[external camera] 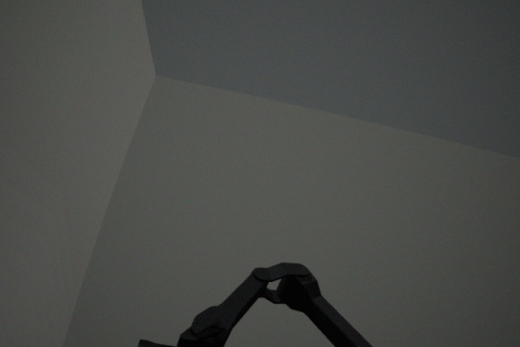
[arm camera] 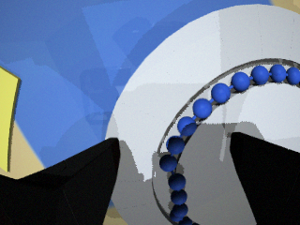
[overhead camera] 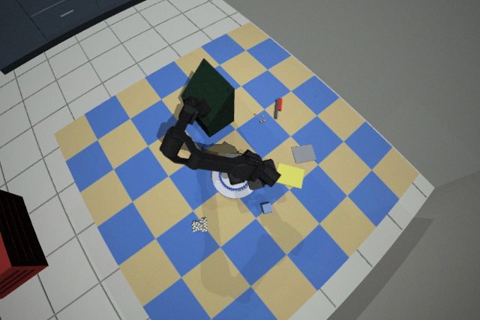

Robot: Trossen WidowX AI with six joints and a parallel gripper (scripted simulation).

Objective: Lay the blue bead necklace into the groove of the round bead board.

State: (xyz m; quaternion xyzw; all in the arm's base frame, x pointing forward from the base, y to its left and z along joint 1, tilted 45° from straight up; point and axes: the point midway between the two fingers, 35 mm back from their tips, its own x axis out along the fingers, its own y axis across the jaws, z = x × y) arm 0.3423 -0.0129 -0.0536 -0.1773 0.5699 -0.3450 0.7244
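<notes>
Right now the round white bead board is 50 mm behind my gripper tip, 50 mm to the right of it and 10 mm below it. From my gripper tip the other things lie so: small blue cube: 140 mm ahead, 10 mm to the right, 10 mm below; grey square: 30 mm ahead, 270 mm to the left, 20 mm below; yellow pad: 80 mm ahead, 160 mm to the left, 20 mm below.
</notes>
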